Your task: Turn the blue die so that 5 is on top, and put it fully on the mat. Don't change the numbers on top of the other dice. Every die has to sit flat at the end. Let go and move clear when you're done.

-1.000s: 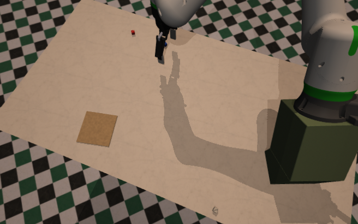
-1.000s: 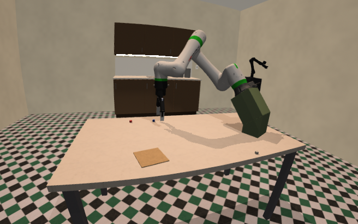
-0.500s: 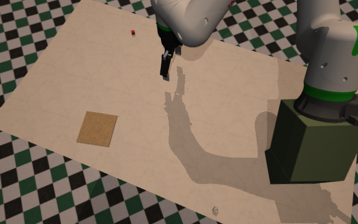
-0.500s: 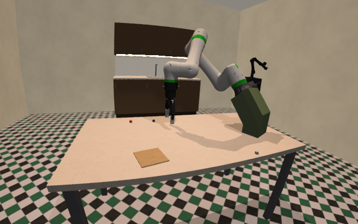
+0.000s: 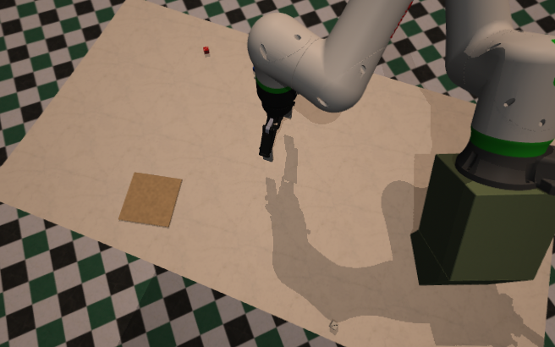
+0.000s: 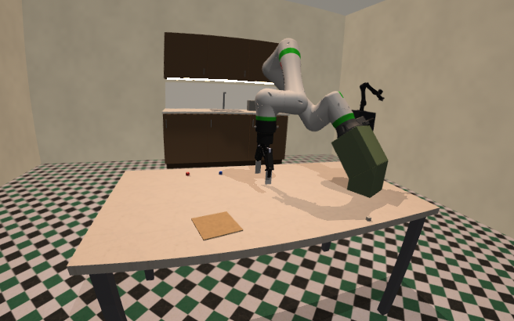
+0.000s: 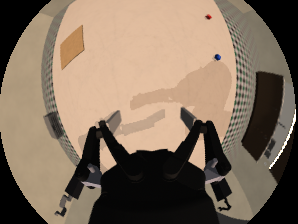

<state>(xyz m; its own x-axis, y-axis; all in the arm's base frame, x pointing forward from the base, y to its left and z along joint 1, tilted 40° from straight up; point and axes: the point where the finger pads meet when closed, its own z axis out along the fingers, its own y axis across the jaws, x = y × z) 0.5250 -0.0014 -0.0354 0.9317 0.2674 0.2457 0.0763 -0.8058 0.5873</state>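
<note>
Now: the white die 34 cm behind my hand, 38 cm to the left of it and 5 cm below it. Round my hand: red die 36 cm ahead, 21 cm to the right, 5 cm below; brown mat 24 cm ahead, 31 cm to the left, 6 cm below; blue die 18 cm ahead, 21 cm to the right, 5 cm below.
</note>
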